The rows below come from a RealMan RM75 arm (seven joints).
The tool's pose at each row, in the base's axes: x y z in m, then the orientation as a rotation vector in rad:
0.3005, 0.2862, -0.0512, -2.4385, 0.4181, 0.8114
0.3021, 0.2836, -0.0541, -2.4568, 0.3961, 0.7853
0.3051, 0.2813, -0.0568, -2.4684, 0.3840, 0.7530
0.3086, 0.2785, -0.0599, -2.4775, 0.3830, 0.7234
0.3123, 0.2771, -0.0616, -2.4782, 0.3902, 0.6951
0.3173, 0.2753, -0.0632, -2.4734, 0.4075, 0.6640
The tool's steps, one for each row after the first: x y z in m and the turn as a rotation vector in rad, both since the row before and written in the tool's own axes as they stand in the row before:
0.0034, 0.0025, -0.0003, -0.0098, 0.0179, -0.0205
0.0043, 0.0017, -0.0008, -0.0011, 0.0218, -0.0158
0.0049, 0.0021, -0.0009, 0.0011, 0.0217, -0.0074
0.0041, 0.0004, -0.0011, 0.0088, 0.0200, -0.0020
0.0052, 0.0001, -0.0018, 0.0153, 0.0225, 0.0040

